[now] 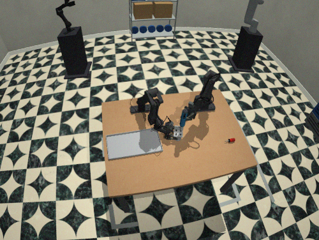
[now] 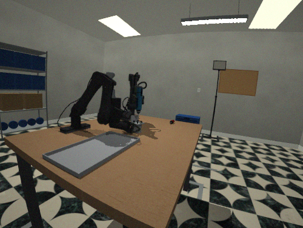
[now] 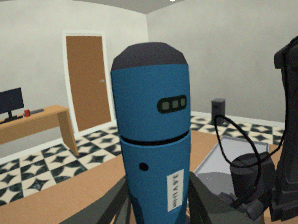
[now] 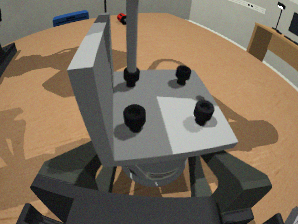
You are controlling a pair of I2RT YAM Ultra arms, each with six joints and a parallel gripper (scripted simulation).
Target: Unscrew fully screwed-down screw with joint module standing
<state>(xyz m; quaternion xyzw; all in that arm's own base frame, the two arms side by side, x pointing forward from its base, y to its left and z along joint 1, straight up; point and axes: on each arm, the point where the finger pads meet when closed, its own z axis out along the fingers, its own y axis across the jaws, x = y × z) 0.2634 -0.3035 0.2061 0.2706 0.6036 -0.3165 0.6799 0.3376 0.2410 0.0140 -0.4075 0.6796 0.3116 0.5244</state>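
My right gripper is now 5 cm below the grey l-shaped bracket. The rest, counted from my right hand: red-handled screwdriver (45 cm to the left, 6 cm ahead, 1 cm below); screw (5 cm above, 2 cm to the left, 1 cm behind); grey tray (35 cm to the right, 4 cm ahead, 2 cm below).
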